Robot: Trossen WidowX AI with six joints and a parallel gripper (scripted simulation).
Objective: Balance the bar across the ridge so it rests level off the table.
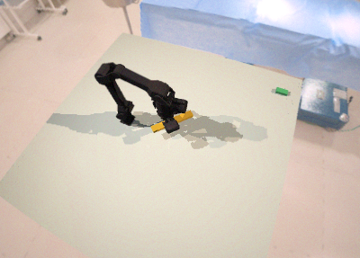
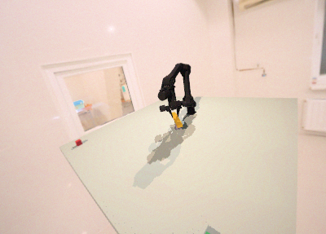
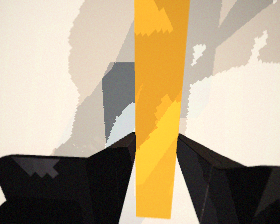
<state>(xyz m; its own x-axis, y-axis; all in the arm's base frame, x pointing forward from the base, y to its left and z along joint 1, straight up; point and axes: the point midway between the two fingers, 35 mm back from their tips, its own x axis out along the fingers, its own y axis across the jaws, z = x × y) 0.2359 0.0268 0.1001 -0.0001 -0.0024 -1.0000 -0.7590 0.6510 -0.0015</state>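
Now: gripper tip 2 cm to the right of the bar and 2 cm short of it. From my gripper tip the other things lie so: small red block: 53 cm to the right, 50 cm ahead, 5 cm below; then small green block: 50 cm ahead, 47 cm to the left, 6 cm below.
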